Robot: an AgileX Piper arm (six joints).
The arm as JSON. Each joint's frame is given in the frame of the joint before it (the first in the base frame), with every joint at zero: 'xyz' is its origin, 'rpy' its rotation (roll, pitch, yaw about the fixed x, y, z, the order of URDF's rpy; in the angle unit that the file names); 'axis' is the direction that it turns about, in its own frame. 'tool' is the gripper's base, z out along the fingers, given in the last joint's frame.
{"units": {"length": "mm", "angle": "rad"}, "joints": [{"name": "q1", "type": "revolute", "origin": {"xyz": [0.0, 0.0, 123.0], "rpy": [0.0, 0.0, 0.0]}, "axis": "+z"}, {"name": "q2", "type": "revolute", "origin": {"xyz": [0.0, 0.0, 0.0], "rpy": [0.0, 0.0, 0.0]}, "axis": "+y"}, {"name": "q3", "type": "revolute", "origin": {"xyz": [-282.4, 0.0, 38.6], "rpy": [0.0, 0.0, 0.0]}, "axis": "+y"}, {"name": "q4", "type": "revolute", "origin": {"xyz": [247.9, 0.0, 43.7], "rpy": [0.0, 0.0, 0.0]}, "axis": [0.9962, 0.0, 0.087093]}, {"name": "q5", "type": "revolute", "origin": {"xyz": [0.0, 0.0, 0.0], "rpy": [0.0, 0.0, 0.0]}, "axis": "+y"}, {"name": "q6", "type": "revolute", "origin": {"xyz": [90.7, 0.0, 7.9], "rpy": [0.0, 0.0, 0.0]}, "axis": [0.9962, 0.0, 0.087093]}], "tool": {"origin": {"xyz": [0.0, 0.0, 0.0], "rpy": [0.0, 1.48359, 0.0]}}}
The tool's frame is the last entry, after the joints.
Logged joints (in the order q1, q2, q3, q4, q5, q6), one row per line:
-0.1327 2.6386 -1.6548 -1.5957 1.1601 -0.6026
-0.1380 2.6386 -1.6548 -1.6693 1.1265 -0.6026
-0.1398 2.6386 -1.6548 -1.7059 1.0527 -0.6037
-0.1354 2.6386 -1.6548 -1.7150 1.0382 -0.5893
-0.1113 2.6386 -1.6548 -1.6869 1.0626 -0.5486
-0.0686 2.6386 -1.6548 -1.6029 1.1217 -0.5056
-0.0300 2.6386 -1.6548 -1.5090 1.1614 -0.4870
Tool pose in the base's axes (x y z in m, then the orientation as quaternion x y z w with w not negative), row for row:
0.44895 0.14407 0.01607 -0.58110 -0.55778 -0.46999 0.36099
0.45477 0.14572 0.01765 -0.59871 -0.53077 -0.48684 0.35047
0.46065 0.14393 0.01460 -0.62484 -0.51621 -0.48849 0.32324
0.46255 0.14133 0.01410 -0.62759 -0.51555 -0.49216 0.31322
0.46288 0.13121 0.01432 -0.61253 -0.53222 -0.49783 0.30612
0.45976 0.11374 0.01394 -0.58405 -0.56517 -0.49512 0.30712
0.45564 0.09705 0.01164 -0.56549 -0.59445 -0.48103 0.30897
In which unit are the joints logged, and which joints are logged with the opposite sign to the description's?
The joints are logged in radians. Opposite sign: q1, q4, q6.
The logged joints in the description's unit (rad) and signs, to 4 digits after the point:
0.1327 2.6386 -1.6548 1.5957 1.1601 0.6026
0.1380 2.6386 -1.6548 1.6693 1.1265 0.6026
0.1398 2.6386 -1.6548 1.7059 1.0527 0.6037
0.1354 2.6386 -1.6548 1.7150 1.0382 0.5893
0.1113 2.6386 -1.6548 1.6869 1.0626 0.5486
0.0686 2.6386 -1.6548 1.6029 1.1217 0.5056
0.0300 2.6386 -1.6548 1.5090 1.1614 0.4870

